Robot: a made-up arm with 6 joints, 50 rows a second.
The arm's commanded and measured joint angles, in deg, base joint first. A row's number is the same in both.
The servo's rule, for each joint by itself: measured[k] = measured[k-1] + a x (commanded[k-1-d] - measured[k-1]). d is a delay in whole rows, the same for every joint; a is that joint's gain. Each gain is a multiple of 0.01, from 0.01 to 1. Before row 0 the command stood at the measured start. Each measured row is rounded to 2 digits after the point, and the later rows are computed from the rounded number. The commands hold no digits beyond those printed.
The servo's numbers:
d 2
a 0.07 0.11 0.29 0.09 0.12 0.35
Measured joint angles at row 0:
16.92, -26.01, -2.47, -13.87, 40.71, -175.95
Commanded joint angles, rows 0 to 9:
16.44, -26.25, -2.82, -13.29, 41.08, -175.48
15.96, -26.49, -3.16, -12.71, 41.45, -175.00
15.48, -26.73, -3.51, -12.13, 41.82, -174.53
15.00, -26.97, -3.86, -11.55, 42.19, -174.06
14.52, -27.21, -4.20, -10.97, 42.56, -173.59
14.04, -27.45, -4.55, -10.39, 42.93, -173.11
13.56, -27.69, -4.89, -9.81, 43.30, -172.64
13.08, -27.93, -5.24, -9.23, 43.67, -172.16
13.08, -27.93, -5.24, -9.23, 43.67, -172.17
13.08, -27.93, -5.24, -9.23, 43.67, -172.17
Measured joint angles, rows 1 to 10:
16.92, -26.01, -2.47, -13.87, 40.71, -175.95
16.92, -26.01, -2.47, -13.87, 40.71, -175.95
16.89, -26.04, -2.57, -13.82, 40.75, -175.79
16.82, -26.09, -2.74, -13.72, 40.83, -175.51
16.73, -26.16, -2.96, -13.58, 40.95, -175.17
16.61, -26.25, -3.22, -13.40, 41.10, -174.78
16.46, -26.36, -3.50, -13.18, 41.28, -174.36
16.29, -26.48, -3.80, -12.93, 41.48, -173.92
16.10, -26.61, -4.12, -12.65, 41.70, -173.47
15.89, -26.76, -4.44, -12.34, 41.94, -173.01

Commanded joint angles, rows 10 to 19:
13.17, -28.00, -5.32, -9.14, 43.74, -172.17
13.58, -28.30, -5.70, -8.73, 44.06, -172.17
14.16, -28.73, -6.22, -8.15, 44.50, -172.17
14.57, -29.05, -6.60, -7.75, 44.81, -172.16
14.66, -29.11, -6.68, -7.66, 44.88, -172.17
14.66, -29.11, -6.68, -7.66, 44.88, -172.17
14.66, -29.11, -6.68, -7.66, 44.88, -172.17
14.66, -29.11, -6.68, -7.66, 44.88, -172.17
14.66, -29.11, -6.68, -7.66, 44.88, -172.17
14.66, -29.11, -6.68, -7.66, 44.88, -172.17
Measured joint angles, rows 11 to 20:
15.69, -26.89, -4.67, -12.06, 42.15, -172.72
15.51, -27.00, -4.84, -11.81, 42.33, -172.53
15.35, -27.11, -4.98, -11.57, 42.50, -172.40
15.23, -27.24, -5.19, -11.31, 42.69, -172.32
15.16, -27.40, -5.49, -11.03, 42.91, -172.27
15.12, -27.58, -5.81, -10.73, 43.14, -172.23
15.09, -27.75, -6.06, -10.45, 43.35, -172.21
15.06, -27.90, -6.24, -10.20, 43.53, -172.20
15.03, -28.03, -6.37, -9.97, 43.69, -172.19
15.00, -28.15, -6.46, -9.76, 43.83, -172.18

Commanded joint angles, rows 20 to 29:
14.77, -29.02, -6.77, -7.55, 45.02, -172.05
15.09, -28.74, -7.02, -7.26, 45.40, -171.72
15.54, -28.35, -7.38, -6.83, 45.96, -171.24
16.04, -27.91, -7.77, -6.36, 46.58, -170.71
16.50, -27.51, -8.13, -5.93, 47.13, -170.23
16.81, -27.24, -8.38, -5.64, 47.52, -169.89
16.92, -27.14, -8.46, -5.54, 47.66, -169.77
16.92, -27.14, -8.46, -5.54, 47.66, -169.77
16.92, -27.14, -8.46, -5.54, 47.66, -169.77
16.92, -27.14, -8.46, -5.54, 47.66, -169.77
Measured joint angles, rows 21 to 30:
14.98, -28.26, -6.52, -9.57, 43.96, -172.18
14.96, -28.35, -6.57, -9.40, 44.07, -172.18
14.95, -28.42, -6.63, -9.23, 44.18, -172.13
14.96, -28.46, -6.74, -9.05, 44.33, -171.99
15.00, -28.45, -6.93, -8.85, 44.53, -171.73
15.07, -28.39, -7.17, -8.63, 44.78, -171.37
15.17, -28.29, -7.45, -8.39, 45.06, -170.97
15.28, -28.17, -7.72, -8.14, 45.36, -170.59
15.39, -28.06, -7.93, -7.91, 45.64, -170.30
15.50, -27.96, -8.08, -7.70, 45.88, -170.11

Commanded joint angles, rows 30 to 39:
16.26, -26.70, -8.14, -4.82, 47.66, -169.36
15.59, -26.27, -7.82, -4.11, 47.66, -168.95
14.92, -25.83, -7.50, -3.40, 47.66, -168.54
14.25, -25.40, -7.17, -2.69, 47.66, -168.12
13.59, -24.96, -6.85, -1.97, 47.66, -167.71
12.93, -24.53, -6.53, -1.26, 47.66, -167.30
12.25, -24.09, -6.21, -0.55, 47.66, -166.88
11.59, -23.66, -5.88, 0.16, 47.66, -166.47
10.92, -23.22, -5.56, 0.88, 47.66, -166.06
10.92, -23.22, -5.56, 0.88, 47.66, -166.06
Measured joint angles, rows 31 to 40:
15.60, -27.87, -8.19, -7.51, 46.09, -169.99
15.69, -27.79, -8.27, -7.33, 46.28, -169.91
15.73, -27.67, -8.23, -7.10, 46.45, -169.72
15.72, -27.52, -8.11, -6.83, 46.60, -169.45
15.66, -27.33, -7.93, -6.52, 46.73, -169.13
15.56, -27.12, -7.71, -6.18, 46.84, -168.78
15.42, -26.88, -7.46, -5.80, 46.94, -168.41
15.25, -26.62, -7.19, -5.39, 47.03, -168.02
15.04, -26.34, -6.91, -4.95, 47.11, -167.62
14.80, -26.05, -6.61, -4.49, 47.18, -167.22

